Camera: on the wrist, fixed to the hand. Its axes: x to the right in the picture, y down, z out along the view.
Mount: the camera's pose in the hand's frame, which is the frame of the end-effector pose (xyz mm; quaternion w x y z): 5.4 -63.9 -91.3 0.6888 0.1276 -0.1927 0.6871
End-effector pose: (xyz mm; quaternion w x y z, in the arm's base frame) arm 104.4 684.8 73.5 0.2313 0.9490 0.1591 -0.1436
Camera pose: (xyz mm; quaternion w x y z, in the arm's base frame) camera 103.9 784.2 124.3 0.1676 0.7648 -0.6054 -0.1432
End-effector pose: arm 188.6 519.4 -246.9 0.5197 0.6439 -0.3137 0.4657
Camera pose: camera 222.4 624.4 -263.6 0.1046 -0.3840 0.6992 -0.5938
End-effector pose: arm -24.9 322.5 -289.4 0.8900 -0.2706 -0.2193 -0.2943
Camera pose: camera -40.9 221.1 -333.1 0.8075 -0.2802 -0.1742 0.4889
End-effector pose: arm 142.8 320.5 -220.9 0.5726 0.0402 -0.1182 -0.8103
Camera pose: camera 100.6 322.4 -324.2 0.9233 -0.1366 -0.3228 -0.1574
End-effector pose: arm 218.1 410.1 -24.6 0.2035 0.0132 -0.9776 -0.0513
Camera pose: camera 249.9 337.6 54.0 0.0146 0.6466 0.7282 -0.2267
